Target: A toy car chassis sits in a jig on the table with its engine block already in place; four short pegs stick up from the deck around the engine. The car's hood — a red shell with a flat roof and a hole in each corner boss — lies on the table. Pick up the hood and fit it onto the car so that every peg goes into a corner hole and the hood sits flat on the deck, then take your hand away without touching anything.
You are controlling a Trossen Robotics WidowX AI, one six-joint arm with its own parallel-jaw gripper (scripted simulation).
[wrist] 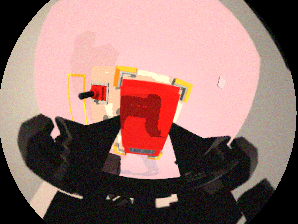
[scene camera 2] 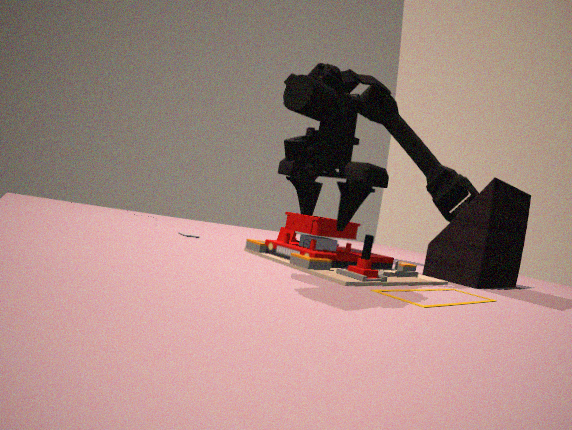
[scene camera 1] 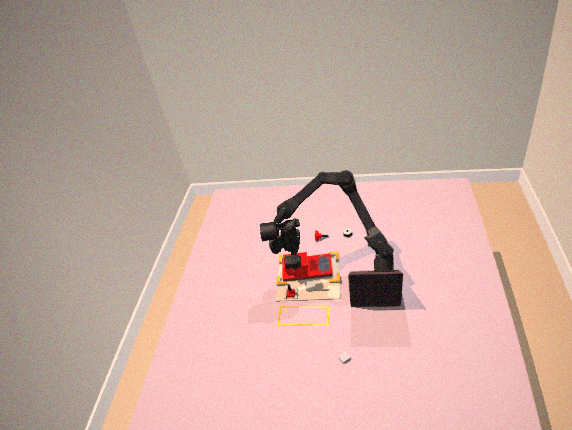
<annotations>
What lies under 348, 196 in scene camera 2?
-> My gripper.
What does my gripper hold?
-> A red hood.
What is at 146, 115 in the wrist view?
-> A red hood.
</annotations>
